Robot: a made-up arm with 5 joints.
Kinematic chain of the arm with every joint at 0, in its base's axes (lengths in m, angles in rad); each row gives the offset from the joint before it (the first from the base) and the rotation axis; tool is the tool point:
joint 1: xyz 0 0 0.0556 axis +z
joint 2: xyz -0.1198 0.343 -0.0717 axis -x
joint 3: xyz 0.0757 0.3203 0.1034 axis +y
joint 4: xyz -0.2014 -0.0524 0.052 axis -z
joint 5: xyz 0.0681 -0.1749 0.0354 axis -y
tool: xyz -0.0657 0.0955 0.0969
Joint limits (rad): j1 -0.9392..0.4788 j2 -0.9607..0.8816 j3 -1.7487..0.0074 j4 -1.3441..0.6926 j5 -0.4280..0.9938
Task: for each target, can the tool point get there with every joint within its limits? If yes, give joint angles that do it. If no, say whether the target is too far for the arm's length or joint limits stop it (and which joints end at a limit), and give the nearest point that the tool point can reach.
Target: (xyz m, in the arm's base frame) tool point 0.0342 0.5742 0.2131
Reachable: yes | joints -0.5195 -0.0499 -0.1662 -0.5151 0.4086
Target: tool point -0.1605 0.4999 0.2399
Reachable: yes | joints -0.4079 -0.8177 -0.2754 0.5289 0.7431
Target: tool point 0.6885 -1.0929 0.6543
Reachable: no: too far | nearest point 0.1094 0.2671 0.3811 | short by 1.503 m
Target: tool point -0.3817 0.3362 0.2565
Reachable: yes | joints 0.2925 -0.4901 -0.5304 -0.4522 -0.2065
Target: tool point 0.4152 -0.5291 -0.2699
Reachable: no: joint limits stop it (at a limit: joint 1, joint 2, joint 3, joint 5) | nearest point 0.2256 0.2622 -0.3030 | short by 0.814 m
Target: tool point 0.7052 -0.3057 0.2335
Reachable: no: joint limits stop it (at a limit: joint 1, joint 2, joint 3, joint 4, joint 5) | nearest point 0.3385 0.3765 0.1242 | short by 0.782 m
